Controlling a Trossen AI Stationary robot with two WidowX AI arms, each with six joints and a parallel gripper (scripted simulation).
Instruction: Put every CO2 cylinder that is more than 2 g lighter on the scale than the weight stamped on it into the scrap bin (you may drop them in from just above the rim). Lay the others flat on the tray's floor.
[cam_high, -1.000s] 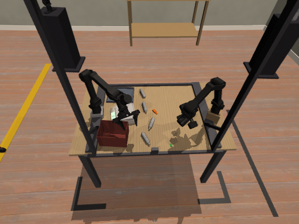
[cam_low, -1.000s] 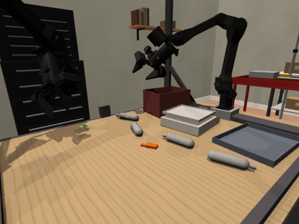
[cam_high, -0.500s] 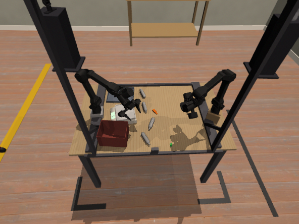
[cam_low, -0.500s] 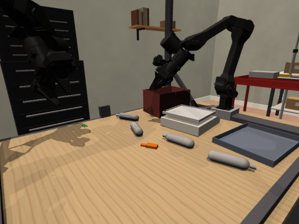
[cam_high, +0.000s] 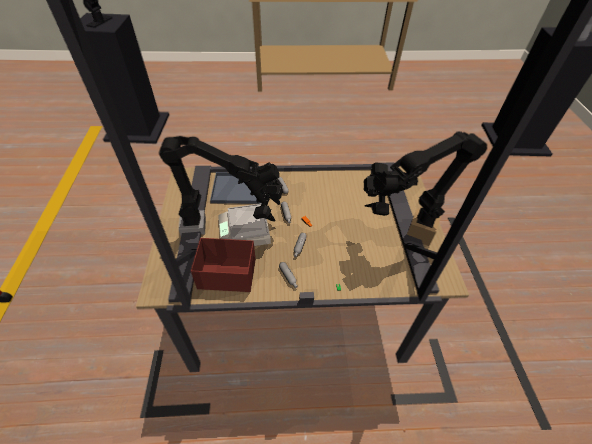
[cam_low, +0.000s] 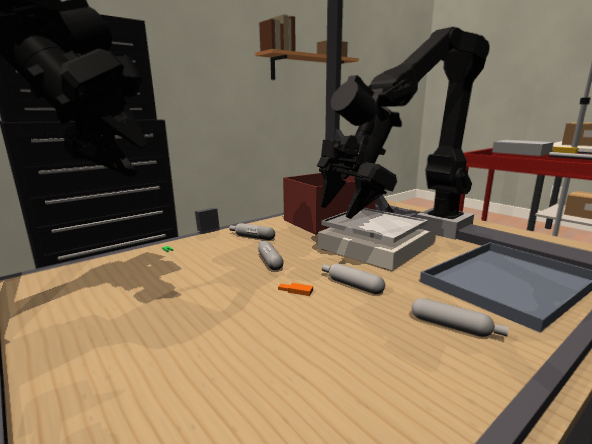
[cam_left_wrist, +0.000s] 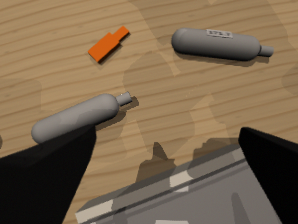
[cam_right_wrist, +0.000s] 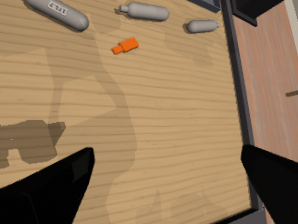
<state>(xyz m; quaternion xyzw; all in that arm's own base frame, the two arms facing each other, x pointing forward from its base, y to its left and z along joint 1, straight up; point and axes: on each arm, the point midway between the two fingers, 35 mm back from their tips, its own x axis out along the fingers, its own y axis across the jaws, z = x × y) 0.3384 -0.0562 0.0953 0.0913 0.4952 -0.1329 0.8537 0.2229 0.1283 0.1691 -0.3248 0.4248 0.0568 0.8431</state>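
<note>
Right now the small orange piece is 4 cm ahead of my left hand, 15 cm to the right of it and 13 cm below it. Also, from my left hand: grey tray (24 cm ahead, 18 cm to the left, 13 cm below); small green piece (28 cm behind, 26 cm to the right, 13 cm below); red scrap bin (23 cm behind, 16 cm to the left, 11 cm below).
</note>
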